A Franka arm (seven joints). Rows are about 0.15 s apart.
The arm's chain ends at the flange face. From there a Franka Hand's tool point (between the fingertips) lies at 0.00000 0.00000 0.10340 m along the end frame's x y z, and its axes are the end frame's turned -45 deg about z.
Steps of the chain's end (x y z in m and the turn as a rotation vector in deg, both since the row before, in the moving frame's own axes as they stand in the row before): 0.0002 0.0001 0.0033 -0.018 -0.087 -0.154; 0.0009 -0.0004 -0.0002 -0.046 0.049 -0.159; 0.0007 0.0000 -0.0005 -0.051 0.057 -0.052; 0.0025 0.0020 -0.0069 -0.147 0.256 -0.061; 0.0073 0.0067 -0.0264 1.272 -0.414 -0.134; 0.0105 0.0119 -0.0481 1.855 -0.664 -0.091; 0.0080 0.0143 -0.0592 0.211 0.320 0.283; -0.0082 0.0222 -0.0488 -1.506 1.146 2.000
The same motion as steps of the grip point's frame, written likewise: -0.0001 0.0001 0.0033 0.049 -0.074 -0.154; 0.0009 0.0005 -0.0002 -0.067 0.002 -0.159; 0.0005 0.0006 -0.0005 -0.076 0.004 -0.052; 0.0005 0.0037 -0.0069 -0.285 0.077 -0.061; 0.0015 0.0077 -0.0264 1.192 0.607 -0.134; 0.0005 0.0126 -0.0482 1.781 0.842 -0.091; -0.0038 0.0159 -0.0592 -0.077 0.375 0.283; -0.0220 0.0133 -0.0489 -1.875 -0.255 2.000
